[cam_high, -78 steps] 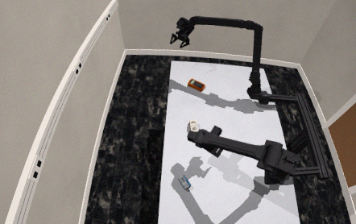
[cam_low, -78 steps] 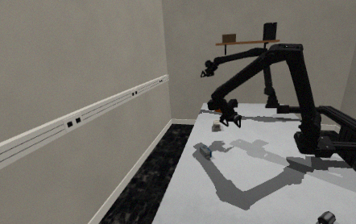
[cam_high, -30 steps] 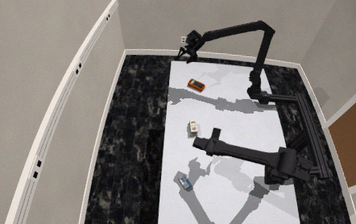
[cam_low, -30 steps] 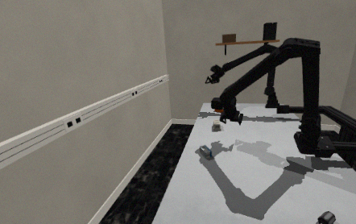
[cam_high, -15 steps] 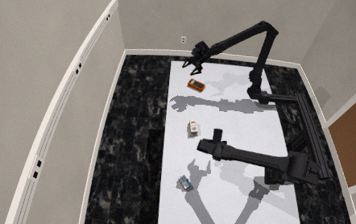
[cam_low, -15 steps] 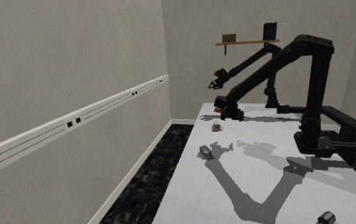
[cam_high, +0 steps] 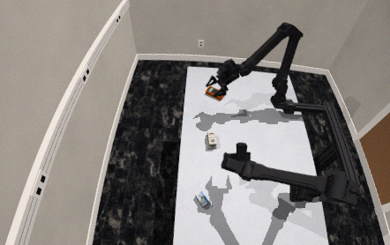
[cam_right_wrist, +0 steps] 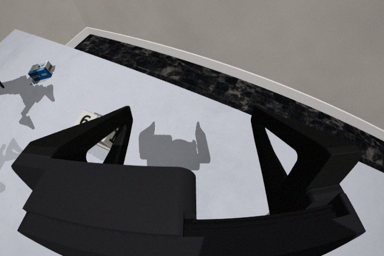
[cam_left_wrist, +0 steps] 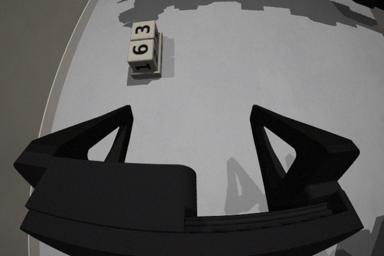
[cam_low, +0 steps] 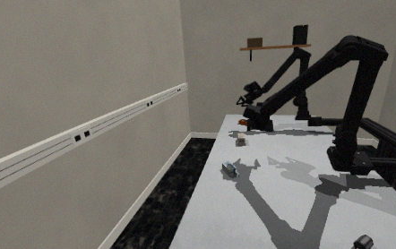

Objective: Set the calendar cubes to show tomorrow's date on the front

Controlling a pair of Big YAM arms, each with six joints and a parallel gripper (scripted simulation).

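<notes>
The cream tray lies 20 mm behind my right hand, 220 mm to the left of it and 210 mm below it. The rest, counted from my right hand: orange multimeter: 60 mm behind, 170 mm to the right, 210 mm below.
</notes>
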